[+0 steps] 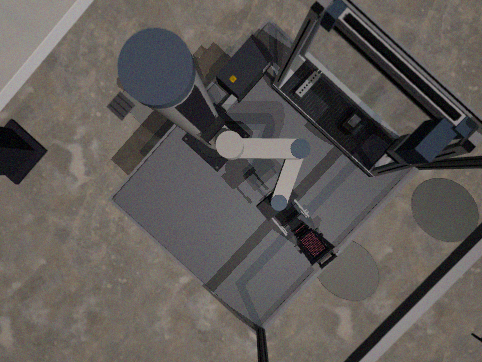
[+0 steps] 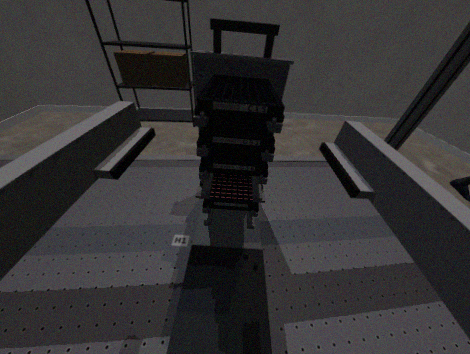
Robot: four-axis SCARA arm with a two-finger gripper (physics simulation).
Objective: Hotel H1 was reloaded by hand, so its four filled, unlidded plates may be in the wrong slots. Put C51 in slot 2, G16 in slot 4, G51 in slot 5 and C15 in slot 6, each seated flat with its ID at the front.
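Frame: origin at the arm's base, x ahead, y left, z up, level; centimetres.
Seen in the pictures: gripper, between the fingertips: (image 1: 297, 225) (image 2: 239, 126).
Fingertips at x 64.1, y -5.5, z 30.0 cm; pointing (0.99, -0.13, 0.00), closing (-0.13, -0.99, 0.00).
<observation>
Offsets run from my fingertips to a thing's top centre. "*": to the spot under its first point.
The hotel H1 stands behind its H1 tag @[* dx +7.4, dy +9.0, dz -28.7 cm] (image 2: 180, 240). Its top plate @[dx +11.9, dy -1.5, dz -0.3 cm] (image 1: 312, 243) (image 2: 240, 95) has a front label that seems to read C15. A second plate @[dx +11.8, dy -1.4, dz -3.8 cm] (image 2: 237, 142) lies below it, with a faint label that may read G51. A third plate @[dx +11.9, dy -1.4, dz -7.4 cm] (image 2: 235, 167) has a faint label that may read G16. Lower, a fourth plate @[dx +11.8, dy -1.4, dz -14.5 cm] (image 2: 231, 187) shows pink wells; its ID is unreadable. All four look about level, but exact seating is too dark to judge. My gripper (image 1: 297, 224) (image 2: 239, 126) is open and empty, in front of the hotel, its fingers wide apart.
A handle frame @[* dx +19.1, dy -2.4, dz +5.4 cm] (image 2: 245, 26) rises above the hotel's back panel @[* dx +17.5, dy -8.1, dz +0.3 cm] (image 2: 280, 75). A framed machine (image 1: 325, 112) stands at the deck's upper right edge. A dark box @[* dx -74.1, dy +43.6, dz -17.3 cm] (image 1: 245, 70) with a yellow mark is near the arm's column. A post (image 2: 430, 85) rises at the right.
</observation>
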